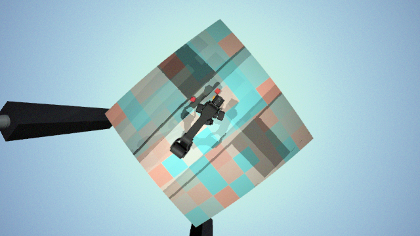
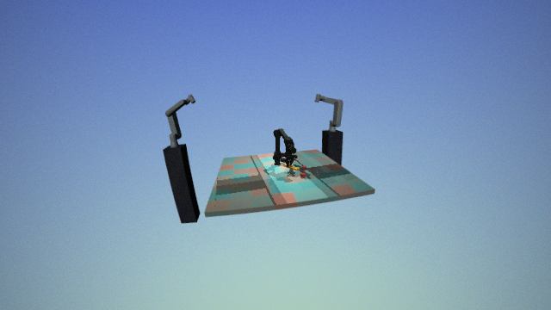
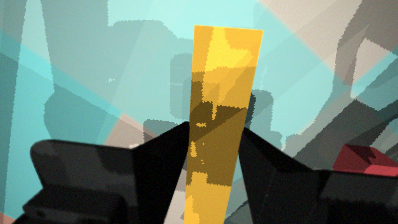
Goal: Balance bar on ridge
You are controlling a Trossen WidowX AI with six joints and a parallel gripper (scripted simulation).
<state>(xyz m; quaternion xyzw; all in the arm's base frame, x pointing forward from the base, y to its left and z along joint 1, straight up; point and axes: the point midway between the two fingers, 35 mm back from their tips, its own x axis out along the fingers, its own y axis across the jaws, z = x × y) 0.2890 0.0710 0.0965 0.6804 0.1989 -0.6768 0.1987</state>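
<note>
Right now my gripper tip is 2 cm short of the yellow bar and 2 cm to the right of it. Also, from my gripper tip: grey ridge 2 cm ahead, 1 cm to the left, 1 cm below.
</note>
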